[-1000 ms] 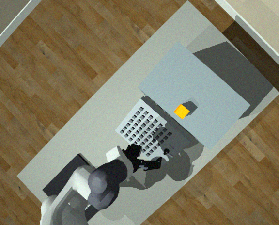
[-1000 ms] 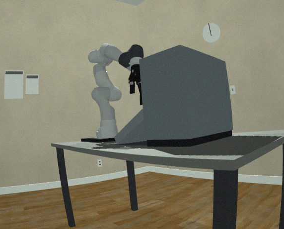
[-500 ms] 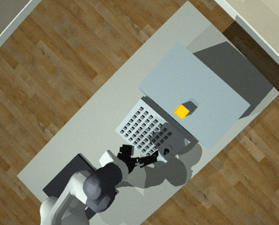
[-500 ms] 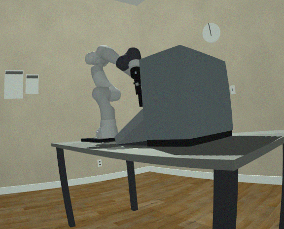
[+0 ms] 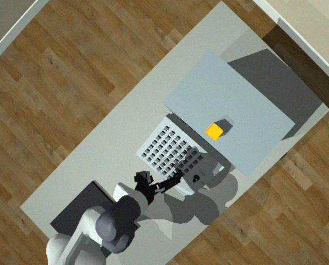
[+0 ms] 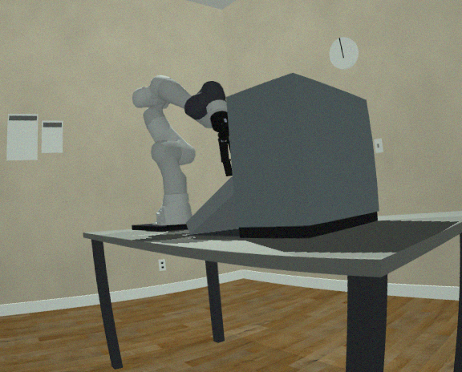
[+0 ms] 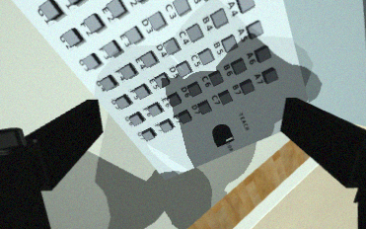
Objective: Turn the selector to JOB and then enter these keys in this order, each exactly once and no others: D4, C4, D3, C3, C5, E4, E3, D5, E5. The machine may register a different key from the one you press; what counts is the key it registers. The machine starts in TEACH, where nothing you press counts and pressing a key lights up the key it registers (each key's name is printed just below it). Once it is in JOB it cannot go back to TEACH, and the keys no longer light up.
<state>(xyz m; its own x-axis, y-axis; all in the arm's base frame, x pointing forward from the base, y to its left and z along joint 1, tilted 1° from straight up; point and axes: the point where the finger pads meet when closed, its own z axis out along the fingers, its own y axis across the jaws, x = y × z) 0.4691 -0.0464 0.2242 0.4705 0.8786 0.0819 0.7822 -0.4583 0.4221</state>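
The key D4 lies 60 mm ahead of my hand, 30 mm to the left of it and 130 mm below it. From my hand the other things lie so: D5 key (60 mm ahead, 130 mm below); then key C5 (90 mm ahead, 110 mm below); then key D6 (60 mm ahead, 30 mm to the right, 130 mm below).
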